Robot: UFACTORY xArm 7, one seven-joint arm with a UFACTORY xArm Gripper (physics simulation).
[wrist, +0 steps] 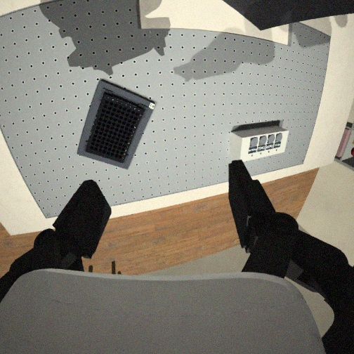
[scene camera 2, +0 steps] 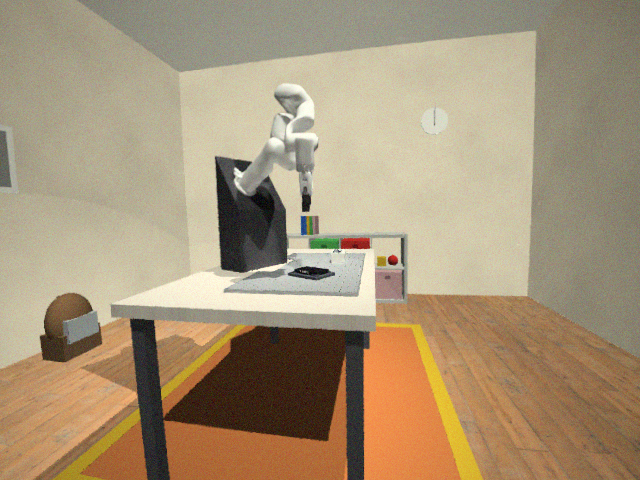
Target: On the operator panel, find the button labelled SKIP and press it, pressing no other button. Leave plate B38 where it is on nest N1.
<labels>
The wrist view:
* my gripper: 161, 188
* dark plate: 116, 120
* operator panel: 239, 148
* nest: 119, 92
</labels>
